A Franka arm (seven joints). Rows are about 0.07 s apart.
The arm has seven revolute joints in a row. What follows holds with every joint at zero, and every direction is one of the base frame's. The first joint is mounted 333 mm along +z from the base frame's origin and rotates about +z. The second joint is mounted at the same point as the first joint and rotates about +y. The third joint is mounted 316 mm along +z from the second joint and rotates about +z. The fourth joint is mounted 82.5 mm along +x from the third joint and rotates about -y. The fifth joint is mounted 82.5 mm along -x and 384 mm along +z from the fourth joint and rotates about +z. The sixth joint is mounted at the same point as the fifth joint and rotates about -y. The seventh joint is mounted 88 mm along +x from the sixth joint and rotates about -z. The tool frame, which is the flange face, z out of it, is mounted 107 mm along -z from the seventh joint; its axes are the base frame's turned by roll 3.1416, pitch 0 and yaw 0 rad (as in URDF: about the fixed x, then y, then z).
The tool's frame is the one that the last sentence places.
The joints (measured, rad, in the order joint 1, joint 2, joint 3, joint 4, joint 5, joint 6, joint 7), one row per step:
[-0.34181 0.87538 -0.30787 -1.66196 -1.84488 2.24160 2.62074]
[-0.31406 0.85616 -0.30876 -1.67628 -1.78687 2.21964 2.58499]
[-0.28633 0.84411 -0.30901 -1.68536 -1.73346 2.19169 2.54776]
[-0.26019 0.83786 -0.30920 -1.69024 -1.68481 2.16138 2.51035]
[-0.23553 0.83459 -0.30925 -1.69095 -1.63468 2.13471 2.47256]
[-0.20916 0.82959 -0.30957 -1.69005 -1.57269 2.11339 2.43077]
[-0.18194 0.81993 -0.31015 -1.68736 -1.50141 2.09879 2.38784]
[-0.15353 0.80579 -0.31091 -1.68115 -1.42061 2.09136 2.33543]
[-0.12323 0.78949 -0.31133 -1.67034 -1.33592 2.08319 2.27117]
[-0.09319 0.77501 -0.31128 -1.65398 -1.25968 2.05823 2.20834]
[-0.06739 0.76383 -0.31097 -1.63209 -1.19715 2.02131 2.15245]
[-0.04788 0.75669 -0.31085 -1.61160 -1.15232 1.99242 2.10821]
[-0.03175 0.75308 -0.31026 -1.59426 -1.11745 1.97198 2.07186]
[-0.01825 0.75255 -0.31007 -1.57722 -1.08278 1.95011 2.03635]
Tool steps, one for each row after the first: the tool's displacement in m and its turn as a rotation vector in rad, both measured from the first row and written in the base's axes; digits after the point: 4 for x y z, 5 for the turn. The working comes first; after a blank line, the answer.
Tool pose at each row, in the base's axes (x y z in m, rotation vector in rad; the steps are taken from these numbers as rounded here):
[0.5334 -0.4137 0.1245 1.38044 -1.32973 1.13433]
[0.5403 -0.4011 0.1324 1.36450 -1.34418 1.11138]
[0.5471 -0.3886 0.1378 1.34985 -1.34851 1.08598]
[0.5530 -0.3771 0.1411 1.33687 -1.34614 1.05803]
[0.5590 -0.3658 0.1436 1.32716 -1.34711 1.02792]
[0.5659 -0.3530 0.1469 1.32132 -1.36018 0.99236]
[0.5742 -0.3390 0.1529 1.31930 -1.38770 0.95679]
[0.5846 -0.3233 0.1622 1.32776 -1.42399 0.91791]
[0.5969 -0.3059 0.1742 1.34641 -1.45737 0.87558]
[0.6089 -0.2894 0.1880 1.35630 -1.47987 0.83578]
[0.6194 -0.2758 0.2024 1.35615 -1.49389 0.80072]
[0.6278 -0.2652 0.2140 1.35989 -1.50180 0.77458]
[0.6347 -0.2554 0.2221 1.36971 -1.50590 0.75307]
[0.6401 -0.2474 0.2281 1.37762 -1.50939 0.72605]

[0.0069 0.0126 0.0079 0.00450 0.00417 -0.02575]
[0.0137 0.0251 0.0133 0.00437 0.01593 -0.04946]
[0.0196 0.0366 0.0166 0.00193 0.03346 -0.07183]
[0.0256 0.0479 0.0191 0.00425 0.05078 -0.09406]
[0.0325 0.0607 0.0224 0.01800 0.06472 -0.11956]
[0.0408 0.0747 0.0284 0.04332 0.07017 -0.14586]
[0.0512 0.0904 0.0377 0.08159 0.07334 -0.16867]
[0.0635 0.1078 0.0497 0.12541 0.08124 -0.18535]
[0.0755 0.1243 0.0635 0.15697 0.09273 -0.20370]
[0.0860 0.1379 0.0779 0.17630 0.10510 -0.22430]
[0.0944 0.1485 0.0895 0.19158 0.11627 -0.23645]
[0.1013 0.1583 0.0976 0.20670 0.12774 -0.24136]
[0.1067 0.1663 0.1036 0.22224 0.14255 -0.25007]

